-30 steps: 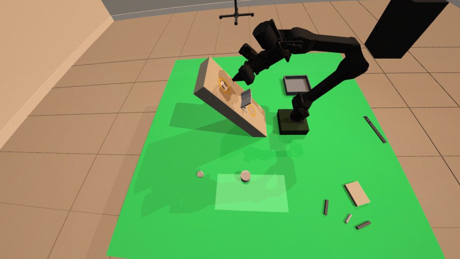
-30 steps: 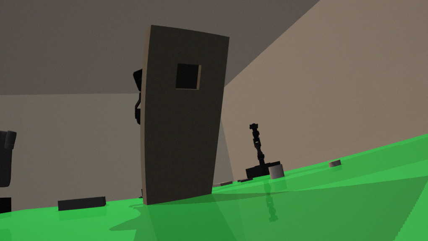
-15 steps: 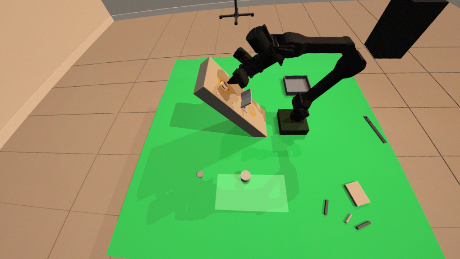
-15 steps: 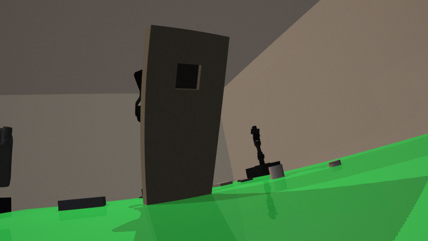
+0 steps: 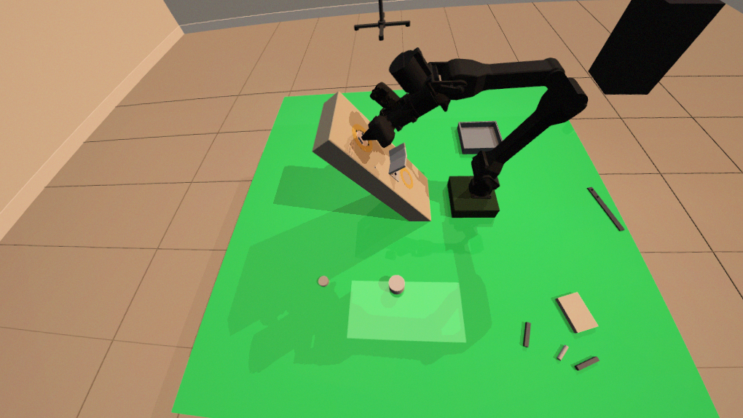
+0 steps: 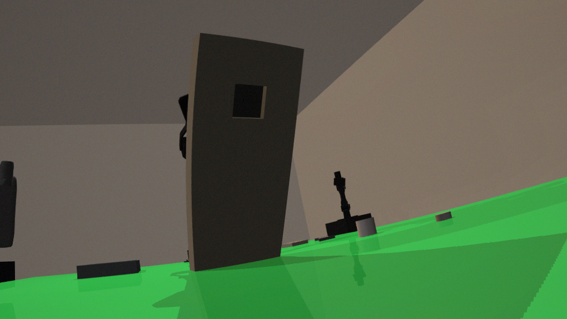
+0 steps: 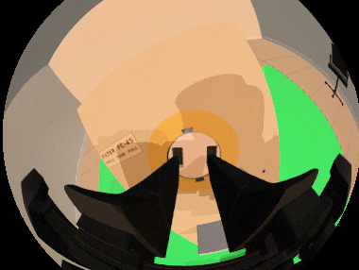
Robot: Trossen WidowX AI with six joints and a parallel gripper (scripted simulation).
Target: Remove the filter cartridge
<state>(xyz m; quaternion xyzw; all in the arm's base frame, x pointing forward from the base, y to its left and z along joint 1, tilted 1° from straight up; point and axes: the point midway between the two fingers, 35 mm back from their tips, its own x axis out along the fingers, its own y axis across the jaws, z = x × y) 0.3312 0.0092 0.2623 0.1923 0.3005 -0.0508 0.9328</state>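
Right now my gripper tip is 2 cm short of the round filter cartridge and 2 cm above it. From my gripper tip the other things lie so: grey tray (41 cm behind, 29 cm to the right, 28 cm below); then grey flap (8 cm behind, 11 cm below).
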